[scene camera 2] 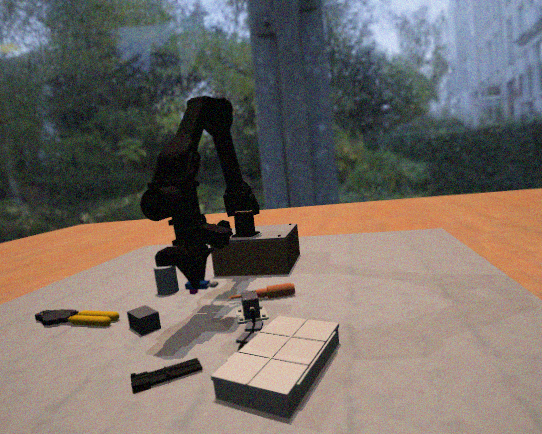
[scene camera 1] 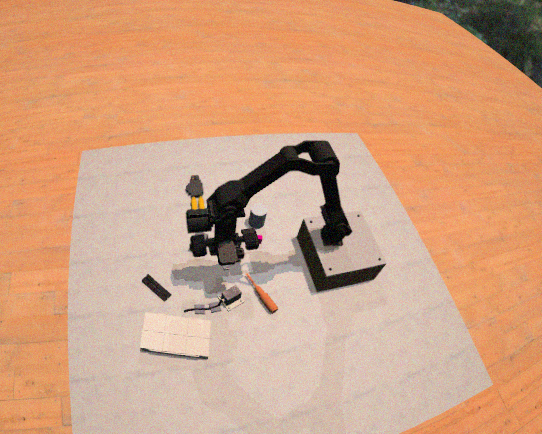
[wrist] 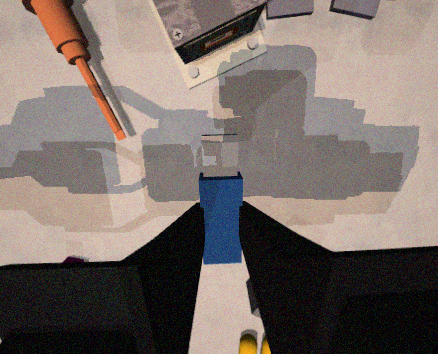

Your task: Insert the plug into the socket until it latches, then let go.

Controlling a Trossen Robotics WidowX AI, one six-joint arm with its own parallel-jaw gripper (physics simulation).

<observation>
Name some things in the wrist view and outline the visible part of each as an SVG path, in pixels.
My gripper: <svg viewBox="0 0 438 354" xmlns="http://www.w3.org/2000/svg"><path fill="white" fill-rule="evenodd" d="M200 202L195 203L155 238L121 261L30 263L0 266L0 339L2 341L0 343L0 354L188 354L205 247L204 208L200 207ZM243 201L243 206L239 207L239 239L271 354L438 354L438 246L333 252L297 234L251 204Z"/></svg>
A blue plug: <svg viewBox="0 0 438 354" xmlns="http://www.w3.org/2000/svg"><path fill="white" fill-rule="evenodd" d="M202 135L203 173L200 173L199 195L200 207L204 208L205 224L203 264L242 263L242 248L239 239L239 207L243 206L243 178L240 171L237 171L238 135Z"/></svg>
An orange-handled screwdriver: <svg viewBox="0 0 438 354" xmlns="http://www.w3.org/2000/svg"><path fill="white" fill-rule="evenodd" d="M21 0L27 11L38 16L57 52L63 54L70 65L78 66L118 141L127 138L87 63L91 59L87 49L89 43L71 9L74 1Z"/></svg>
</observation>
